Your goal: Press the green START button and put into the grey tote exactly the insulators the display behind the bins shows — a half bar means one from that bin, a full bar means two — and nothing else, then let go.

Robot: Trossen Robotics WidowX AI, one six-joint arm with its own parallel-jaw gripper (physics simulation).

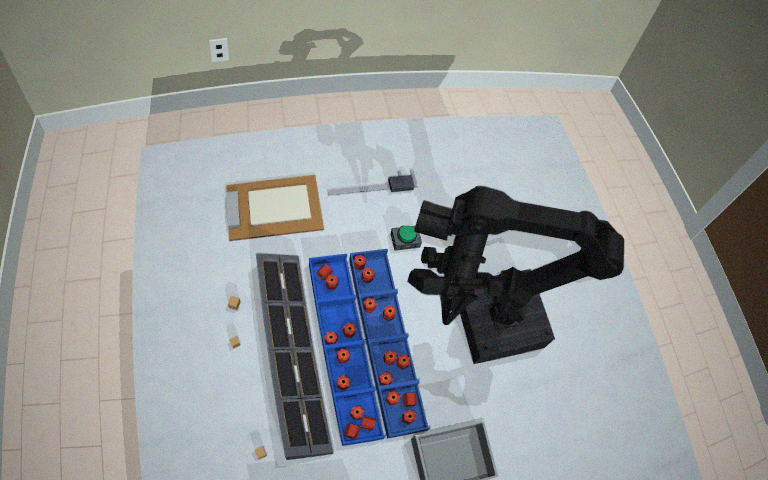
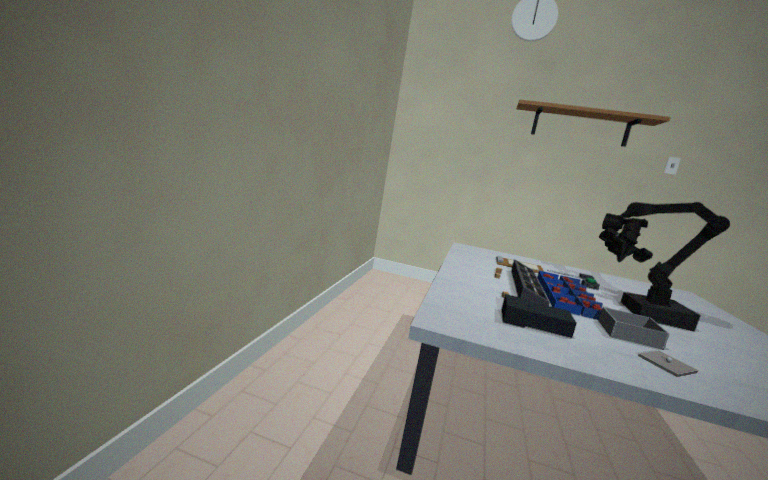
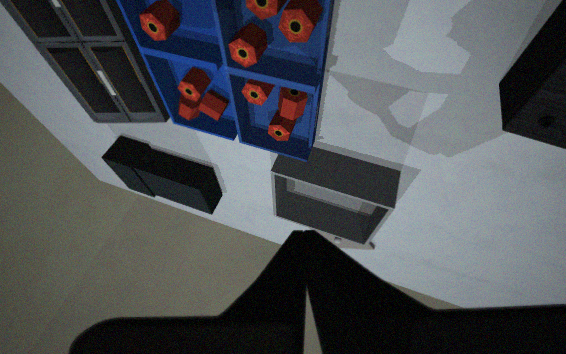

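The green START button [image 1: 407, 233] [image 2: 590, 280] sits on a dark box beyond the bins. Blue bins [image 1: 334, 308] [image 2: 570, 307] [image 3: 195, 22] stand in two rows, holding red-orange insulators [image 1: 343, 355] [image 3: 243, 51], some upright and some lying. The display [image 1: 287, 373] [image 3: 70, 70] behind them has dark paired panels with short white bars between them. The grey tote [image 1: 487, 450] [image 2: 634, 332] [image 3: 340, 172] stands at the bins' near end; no insulator shows in its visible interior. My gripper [image 1: 447, 321] [image 2: 621, 259] [image 3: 303, 241] is shut, empty, high above the table between the bins and the arm's base.
A black box [image 2: 538, 315] [image 3: 165, 172] stands by the display's end. A flat plate with a knob [image 2: 656, 359] lies near the tote. A clipboard [image 1: 317, 209], a caliper-like tool [image 1: 400, 182] and small wooden blocks [image 1: 233, 302] lie around the bins. The arm's base [image 1: 509, 339] stands right of the bins.
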